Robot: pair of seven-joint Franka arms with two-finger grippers.
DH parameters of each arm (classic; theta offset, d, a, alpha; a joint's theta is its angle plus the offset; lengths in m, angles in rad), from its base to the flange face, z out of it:
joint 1: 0 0.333 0 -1.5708
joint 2: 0 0 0 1.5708
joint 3: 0 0.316 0.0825 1.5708
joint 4: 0 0 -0.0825 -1.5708
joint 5: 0 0.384 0 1.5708
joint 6: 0 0 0.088 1.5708
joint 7: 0 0.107 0 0
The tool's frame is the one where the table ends.
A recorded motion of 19 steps. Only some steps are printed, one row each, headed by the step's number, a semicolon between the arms.
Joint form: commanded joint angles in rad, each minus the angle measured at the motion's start. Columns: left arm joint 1, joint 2, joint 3, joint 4, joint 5, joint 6, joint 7; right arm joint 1, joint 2, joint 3, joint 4, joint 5, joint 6, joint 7.
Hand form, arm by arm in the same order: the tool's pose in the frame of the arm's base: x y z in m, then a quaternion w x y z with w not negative. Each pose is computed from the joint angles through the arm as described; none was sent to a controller.
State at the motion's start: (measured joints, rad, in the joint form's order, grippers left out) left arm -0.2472 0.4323 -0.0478 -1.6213 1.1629 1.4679 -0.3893; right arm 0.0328 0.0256 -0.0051 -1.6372 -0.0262 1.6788 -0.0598
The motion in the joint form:
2: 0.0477 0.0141 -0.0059 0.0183 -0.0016 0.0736 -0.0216; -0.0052 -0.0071 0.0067 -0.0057 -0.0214 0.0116 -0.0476
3: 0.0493 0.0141 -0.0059 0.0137 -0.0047 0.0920 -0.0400; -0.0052 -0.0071 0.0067 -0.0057 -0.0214 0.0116 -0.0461
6: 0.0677 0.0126 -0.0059 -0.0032 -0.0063 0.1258 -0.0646; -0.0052 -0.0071 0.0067 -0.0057 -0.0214 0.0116 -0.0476
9: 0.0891 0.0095 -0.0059 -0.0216 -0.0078 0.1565 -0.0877; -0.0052 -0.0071 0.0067 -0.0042 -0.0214 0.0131 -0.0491
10: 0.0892 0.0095 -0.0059 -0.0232 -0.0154 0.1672 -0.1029; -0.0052 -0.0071 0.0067 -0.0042 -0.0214 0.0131 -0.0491
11: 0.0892 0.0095 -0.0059 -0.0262 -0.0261 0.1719 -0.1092; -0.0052 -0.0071 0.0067 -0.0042 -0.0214 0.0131 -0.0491
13: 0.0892 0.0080 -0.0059 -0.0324 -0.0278 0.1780 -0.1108; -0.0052 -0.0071 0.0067 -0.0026 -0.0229 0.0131 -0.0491
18: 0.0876 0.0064 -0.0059 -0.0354 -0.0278 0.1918 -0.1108; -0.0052 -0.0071 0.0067 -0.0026 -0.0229 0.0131 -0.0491
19: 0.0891 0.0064 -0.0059 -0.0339 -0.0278 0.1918 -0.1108; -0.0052 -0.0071 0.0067 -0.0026 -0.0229 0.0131 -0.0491
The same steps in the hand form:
2: 0.6502 -0.0593 0.3990 0.56457 -0.82291 0.05770 0.02723; 0.5692 0.0121 0.5905 0.02420 0.99711 0.07071 0.01356
3: 0.6509 -0.0602 0.3964 0.56040 -0.82619 0.05501 0.01825; 0.5692 0.0121 0.5905 0.02419 0.99716 0.06996 0.01358
6: 0.6516 -0.0512 0.3893 0.55422 -0.83081 0.04971 0.01074; 0.5692 0.0121 0.5905 0.02420 0.99711 0.07071 0.01356
9: 0.6515 -0.0399 0.3827 0.54840 -0.83510 0.04274 0.00563; 0.5694 0.0121 0.5914 0.02427 0.99704 0.07146 0.01504
10: 0.6517 -0.0412 0.3813 0.54352 -0.83853 0.03819 -0.00021; 0.5694 0.0121 0.5914 0.02427 0.99704 0.07146 0.01504
11: 0.6510 -0.0420 0.3791 0.53885 -0.84164 0.03582 -0.00027; 0.5694 0.0121 0.5914 0.02427 0.99704 0.07146 0.01504
13: 0.6501 -0.0425 0.3771 0.53726 -0.84257 0.03761 -0.00066; 0.5695 0.0119 0.5922 0.02505 0.99700 0.07151 0.01581
18: 0.6506 -0.0449 0.3767 0.53436 -0.84420 0.04193 -0.00550; 0.5695 0.0119 0.5922 0.02505 0.99700 0.07151 0.01581
19: 0.6509 -0.0440 0.3773 0.53426 -0.84431 0.04089 -0.00572; 0.5695 0.0119 0.5922 0.02505 0.99700 0.07151 0.01581

